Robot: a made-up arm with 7 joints.
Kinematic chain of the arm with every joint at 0, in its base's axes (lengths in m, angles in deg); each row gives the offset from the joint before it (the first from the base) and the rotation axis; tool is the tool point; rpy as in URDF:
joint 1: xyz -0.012 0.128 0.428 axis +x
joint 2: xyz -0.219 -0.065 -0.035 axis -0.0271 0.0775 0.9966
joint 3: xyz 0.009 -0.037 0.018 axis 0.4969 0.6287 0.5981
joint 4: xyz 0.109 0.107 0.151 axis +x
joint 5: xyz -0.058 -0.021 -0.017 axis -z
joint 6: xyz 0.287 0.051 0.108 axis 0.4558 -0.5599 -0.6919
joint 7: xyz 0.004 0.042 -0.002 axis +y
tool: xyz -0.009 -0.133 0.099 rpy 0 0 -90
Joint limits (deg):
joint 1: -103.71..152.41
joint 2: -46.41..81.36
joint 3: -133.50..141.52
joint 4: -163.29..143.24
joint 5: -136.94..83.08
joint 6: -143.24..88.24
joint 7: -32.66..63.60
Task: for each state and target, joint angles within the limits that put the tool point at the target. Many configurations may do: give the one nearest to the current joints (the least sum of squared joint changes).
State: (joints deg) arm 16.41 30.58 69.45 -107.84 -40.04 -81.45 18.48
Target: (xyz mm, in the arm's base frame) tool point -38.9 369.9 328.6
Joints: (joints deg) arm 31.00 -3.01 47.70 -114.26 -25.25 -104.87 31.94
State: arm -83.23 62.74 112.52 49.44 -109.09 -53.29 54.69
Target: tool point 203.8 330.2 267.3
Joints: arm -79.58 66.02 113.34 57.57 -136.51 -61.74 56.47
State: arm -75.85 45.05 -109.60 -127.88 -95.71 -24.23 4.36
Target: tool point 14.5 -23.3 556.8
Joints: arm -71.27 37.95 -107.57 -124.67 -104.00 -33.74 10.44
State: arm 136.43 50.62 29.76 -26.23 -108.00 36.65 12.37
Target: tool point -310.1 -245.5 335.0
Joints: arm 132.25 39.82 37.88 -7.76 -100.73 28.81 15.29
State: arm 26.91 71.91 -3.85 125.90 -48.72 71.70 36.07
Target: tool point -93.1 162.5 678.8
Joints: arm 28.77 76.92 -9.02 113.90 -54.61 67.69 43.85
